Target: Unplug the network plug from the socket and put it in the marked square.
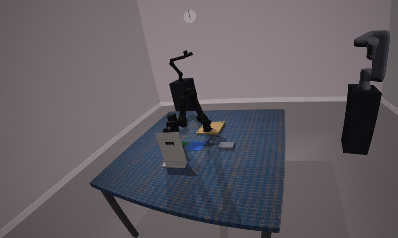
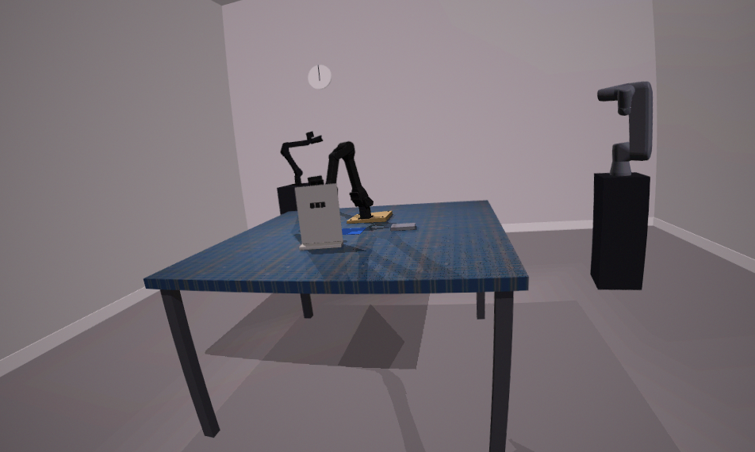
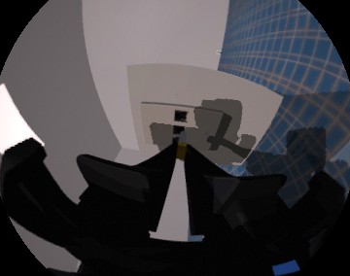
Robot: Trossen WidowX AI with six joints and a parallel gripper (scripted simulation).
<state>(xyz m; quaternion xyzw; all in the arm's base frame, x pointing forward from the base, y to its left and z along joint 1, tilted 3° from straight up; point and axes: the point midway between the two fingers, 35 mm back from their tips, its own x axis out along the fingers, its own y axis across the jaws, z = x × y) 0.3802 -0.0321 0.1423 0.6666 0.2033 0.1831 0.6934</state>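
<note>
Now: the blue marked square 18 cm behind my gripper tip, 16 cm below it and 4 cm to the left of it. The rest, counted from my gripper tip: green patch 17 cm behind, 16 cm below, 11 cm to the right; upright panel 6 cm ahead, 5 cm below, 2 cm to the left; network plug 1 cm ahead.
</note>
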